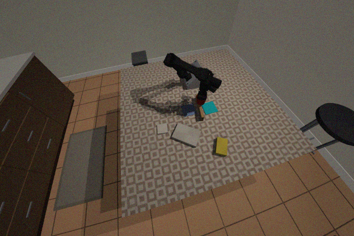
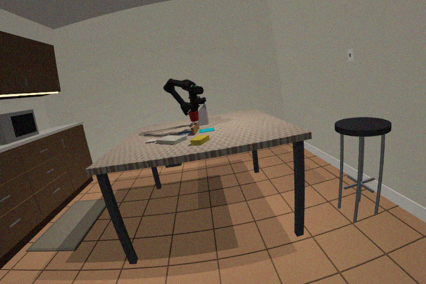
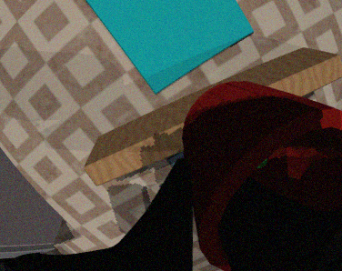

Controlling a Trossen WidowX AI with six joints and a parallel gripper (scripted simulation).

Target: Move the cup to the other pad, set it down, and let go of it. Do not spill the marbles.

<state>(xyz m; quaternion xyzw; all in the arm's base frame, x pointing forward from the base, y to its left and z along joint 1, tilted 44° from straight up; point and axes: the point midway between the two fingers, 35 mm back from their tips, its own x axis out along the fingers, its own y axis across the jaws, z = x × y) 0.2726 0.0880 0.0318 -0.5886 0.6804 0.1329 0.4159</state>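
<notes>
My gripper tip is now 4 cm short of the cyan pad, 7 cm to the right of it and 13 cm above it. The rest, counted from my gripper tip: cup: 3 cm ahead, 2 cm to the right; wooden board: 3 cm ahead, 2 cm to the right, 10 cm below; dark blue pad: 2 cm ahead, 10 cm to the right, 13 cm below.
</notes>
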